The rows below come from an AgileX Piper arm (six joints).
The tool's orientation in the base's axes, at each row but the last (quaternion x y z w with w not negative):
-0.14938, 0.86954, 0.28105, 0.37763
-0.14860, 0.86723, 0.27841, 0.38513
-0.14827, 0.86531, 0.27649, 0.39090
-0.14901, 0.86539, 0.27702, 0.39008
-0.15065, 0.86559, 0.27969, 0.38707
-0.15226, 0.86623, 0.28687, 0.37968
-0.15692, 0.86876, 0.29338, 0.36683
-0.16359, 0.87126, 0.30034, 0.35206
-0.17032, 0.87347, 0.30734, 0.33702
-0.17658, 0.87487, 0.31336, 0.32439
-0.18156, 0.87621, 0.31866, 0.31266
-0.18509, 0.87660, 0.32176, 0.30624
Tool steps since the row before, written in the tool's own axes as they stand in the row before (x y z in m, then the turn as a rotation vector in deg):
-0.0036, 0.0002, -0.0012, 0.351, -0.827, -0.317
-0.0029, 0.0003, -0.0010, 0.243, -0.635, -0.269
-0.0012, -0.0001, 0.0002, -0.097, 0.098, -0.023
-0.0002, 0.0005, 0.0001, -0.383, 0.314, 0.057
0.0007, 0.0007, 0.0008, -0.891, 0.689, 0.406
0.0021, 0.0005, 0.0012, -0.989, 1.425, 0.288
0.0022, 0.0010, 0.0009, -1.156, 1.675, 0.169
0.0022, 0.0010, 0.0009, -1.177, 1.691, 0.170
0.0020, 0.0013, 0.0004, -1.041, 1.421, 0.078
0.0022, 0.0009, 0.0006, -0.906, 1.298, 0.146
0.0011, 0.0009, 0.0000, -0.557, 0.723, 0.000
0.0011, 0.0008, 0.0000, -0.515, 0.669, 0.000
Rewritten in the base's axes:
0.0016, -0.0004, 0.0034, -0.026, -0.867, -0.394
0.0012, -0.0002, 0.0028, -0.018, -0.680, -0.269
0.0009, 0.0001, 0.0008, 0.003, 0.069, 0.122
0.0000, 0.0005, 0.0003, 0.134, 0.302, 0.373
-0.0003, 0.0010, -0.0007, 0.493, 0.833, 0.705
-0.0010, 0.0010, -0.0020, 0.136, 1.346, 1.123
-0.0015, 0.0012, -0.0017, 0.063, 1.476, 1.410
-0.0016, 0.0012, -0.0017, 0.070, 1.491, 1.431
-0.0019, 0.0011, -0.0011, 0.065, 1.215, 1.276
-0.0018, 0.0008, -0.0015, 0.061, 1.155, 1.091
-0.0013, 0.0005, -0.0003, 0.037, 0.595, 0.691
-0.0012, 0.0004, -0.0004, 0.034, 0.550, 0.639

